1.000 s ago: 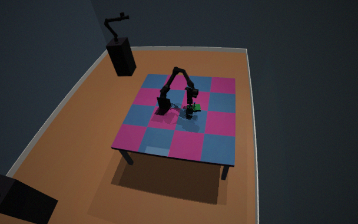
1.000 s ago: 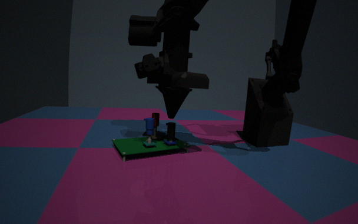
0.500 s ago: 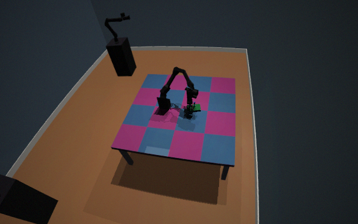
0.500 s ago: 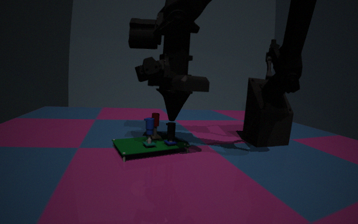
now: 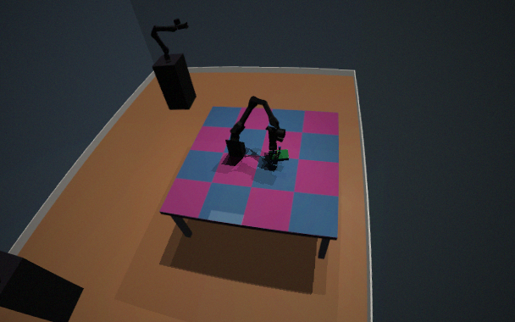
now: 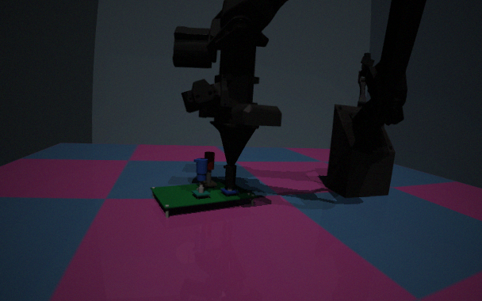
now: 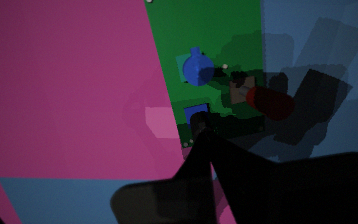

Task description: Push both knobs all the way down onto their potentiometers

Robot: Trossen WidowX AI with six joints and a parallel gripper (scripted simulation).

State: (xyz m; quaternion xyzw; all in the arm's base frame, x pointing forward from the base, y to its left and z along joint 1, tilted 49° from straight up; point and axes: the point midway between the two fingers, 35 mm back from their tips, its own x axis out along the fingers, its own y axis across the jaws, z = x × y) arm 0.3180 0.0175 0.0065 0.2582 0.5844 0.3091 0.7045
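Right now my gripper tip is 20 mm above the black knob. The rest, counted from my gripper tip: blue knob 50 mm ahead, 10 mm to the left.
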